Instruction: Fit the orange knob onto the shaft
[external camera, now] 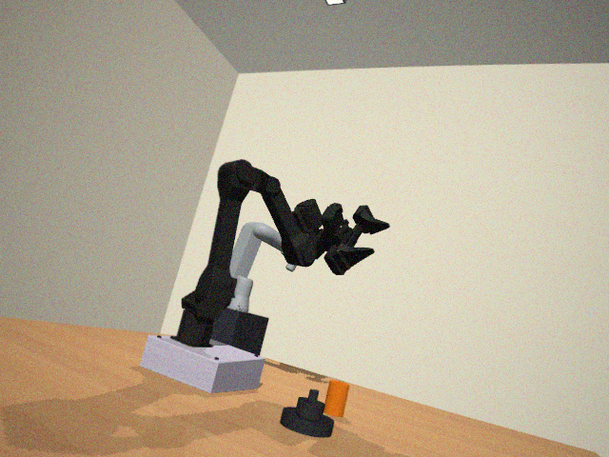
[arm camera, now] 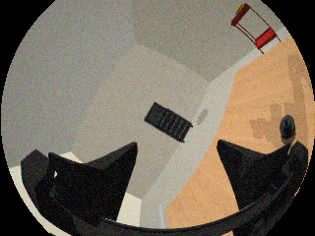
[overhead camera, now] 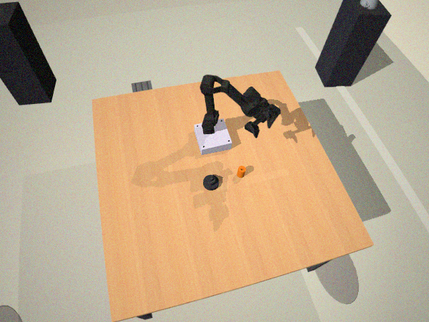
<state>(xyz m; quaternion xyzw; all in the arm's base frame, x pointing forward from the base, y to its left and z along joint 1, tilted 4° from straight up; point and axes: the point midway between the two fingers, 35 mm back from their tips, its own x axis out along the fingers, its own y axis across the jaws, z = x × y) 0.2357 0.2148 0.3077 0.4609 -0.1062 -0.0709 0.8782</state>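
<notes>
My gripper tip is now 340 mm above the orange knob and 50 mm to the left of it. The rest, counted from my gripper tip: dark round pedestal: 340 mm below, 210 mm to the right, 30 mm ahead.
</notes>
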